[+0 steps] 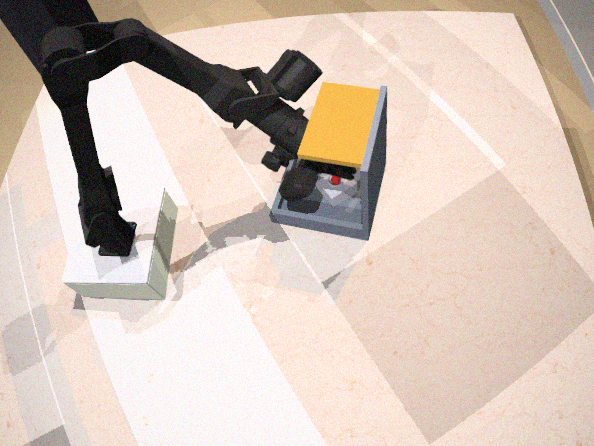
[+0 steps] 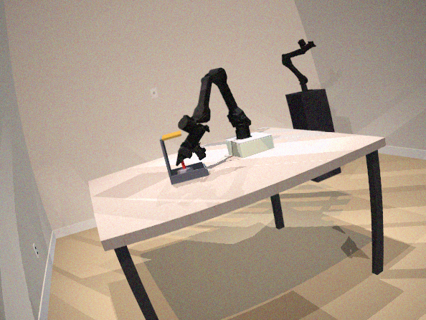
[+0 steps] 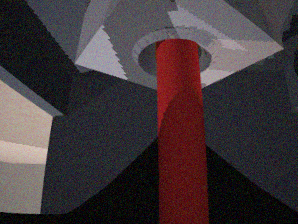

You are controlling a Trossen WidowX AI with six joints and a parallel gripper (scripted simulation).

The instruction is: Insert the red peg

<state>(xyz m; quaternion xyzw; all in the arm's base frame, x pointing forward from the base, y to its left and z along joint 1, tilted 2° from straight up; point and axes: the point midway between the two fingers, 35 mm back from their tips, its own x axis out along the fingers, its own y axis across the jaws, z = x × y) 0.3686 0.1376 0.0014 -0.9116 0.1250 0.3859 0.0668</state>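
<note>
Right now the red peg is 3 cm behind my gripper tip, 1 cm to the left of it and 1 cm below it. From my gripper tip the other things lie so: roof 14 cm above, 1 cm behind; box back wall 4 cm ahead, 4 cm above, 1 cm to the right.
</note>
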